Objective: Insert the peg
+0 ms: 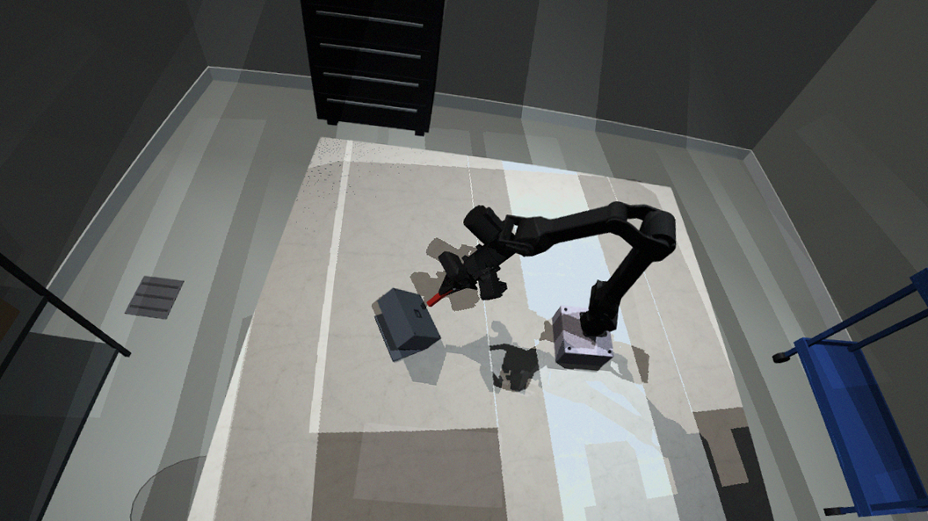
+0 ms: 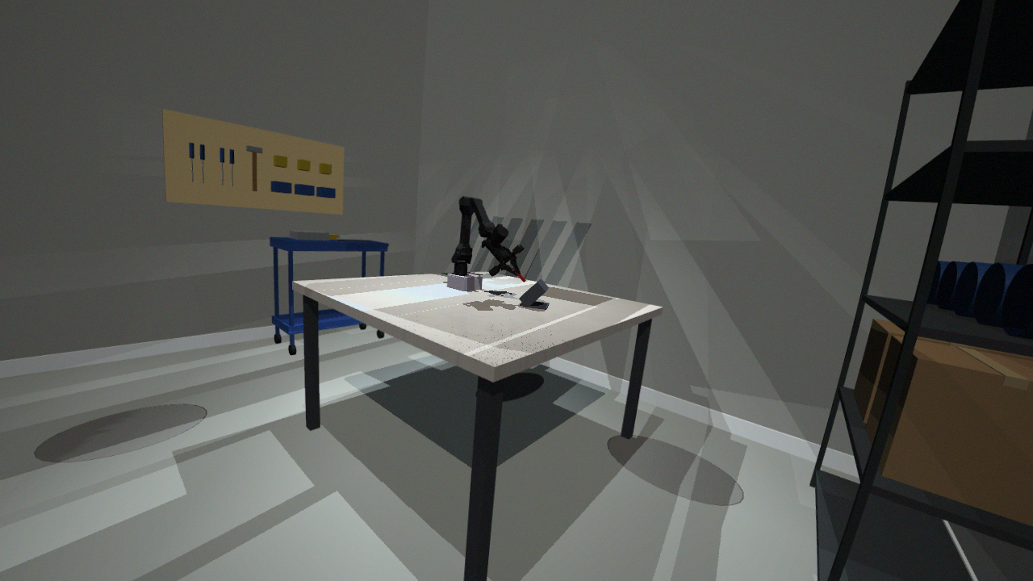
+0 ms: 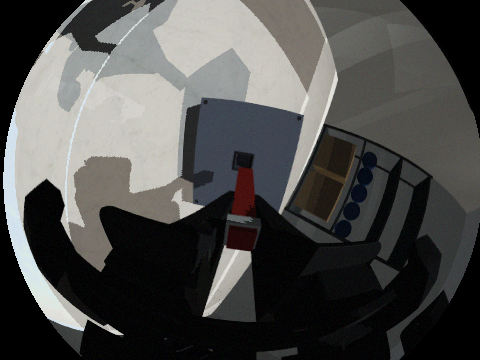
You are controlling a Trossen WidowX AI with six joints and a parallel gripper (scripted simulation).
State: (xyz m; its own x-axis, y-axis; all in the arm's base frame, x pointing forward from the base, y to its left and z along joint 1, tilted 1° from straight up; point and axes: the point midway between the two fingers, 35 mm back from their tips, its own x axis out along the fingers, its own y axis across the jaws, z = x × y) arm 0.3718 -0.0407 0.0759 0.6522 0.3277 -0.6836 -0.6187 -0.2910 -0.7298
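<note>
My gripper tip is now 7 cm short of the sloped panel, 3 cm to the right of it and 7 cm above it. Round my gripper tip: red peg: 1 cm behind, 1 cm above.
</note>
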